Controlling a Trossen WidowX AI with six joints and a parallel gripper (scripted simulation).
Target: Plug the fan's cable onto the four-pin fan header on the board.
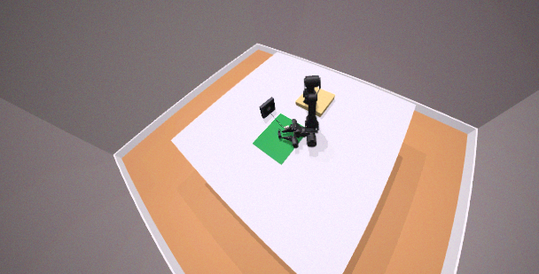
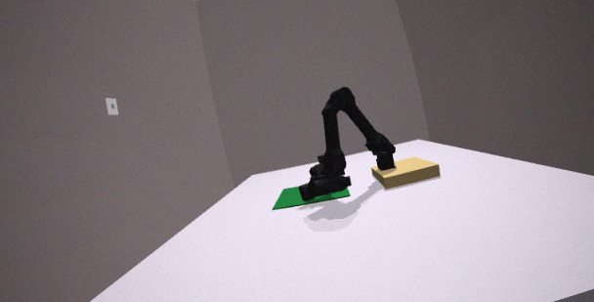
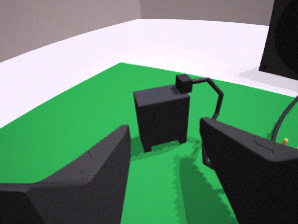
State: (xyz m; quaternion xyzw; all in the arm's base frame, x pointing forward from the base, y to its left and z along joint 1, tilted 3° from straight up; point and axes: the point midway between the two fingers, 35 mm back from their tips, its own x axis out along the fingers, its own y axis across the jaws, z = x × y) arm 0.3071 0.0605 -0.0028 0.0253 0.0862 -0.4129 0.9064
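The black fan plug lies 1 cm ahead of my gripper tip, 1 cm to the right of it and 1 cm below it. The rest, counted from my gripper tip: green board (1 cm to the right, 4 cm below); black fan (8 cm behind, 20 cm to the right, 3 cm above); white four-pin fan header (7 cm behind, 2 cm to the right, 3 cm below).
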